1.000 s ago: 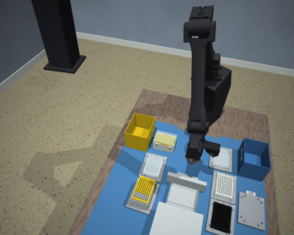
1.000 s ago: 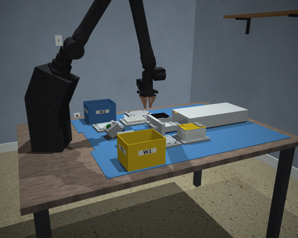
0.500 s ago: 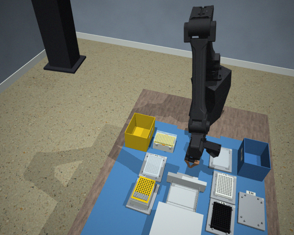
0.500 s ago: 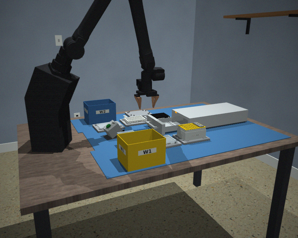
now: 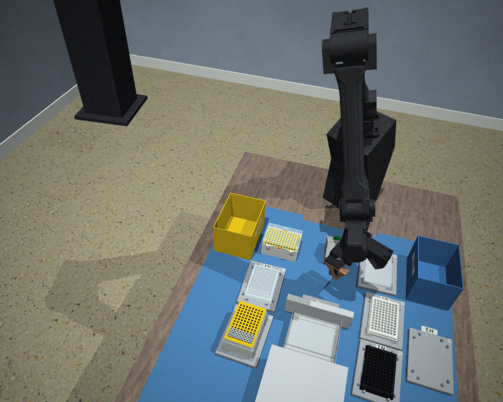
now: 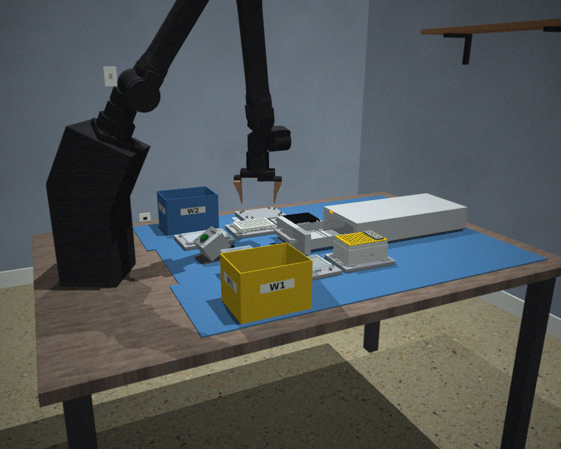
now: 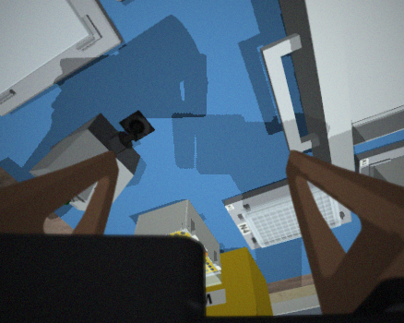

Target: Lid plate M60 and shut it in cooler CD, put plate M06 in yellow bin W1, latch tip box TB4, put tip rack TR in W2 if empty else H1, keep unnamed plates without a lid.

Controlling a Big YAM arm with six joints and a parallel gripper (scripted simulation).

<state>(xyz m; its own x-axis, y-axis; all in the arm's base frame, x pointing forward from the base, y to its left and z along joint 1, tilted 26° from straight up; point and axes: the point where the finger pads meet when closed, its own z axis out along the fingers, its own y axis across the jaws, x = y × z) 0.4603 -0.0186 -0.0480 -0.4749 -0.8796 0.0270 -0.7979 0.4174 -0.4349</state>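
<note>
Now: the clear plate lid 14 cm to the left of my hand, 13 cm below it and 12 cm behind it. Round my hand: white assay plate (15 cm to the left, 13 cm below, 6 cm ahead); then nest N3 (15 cm to the left, 14 cm below, 6 cm ahead); then green DONE key (18 cm behind, 8 cm below, 1 cm to the right).
</note>
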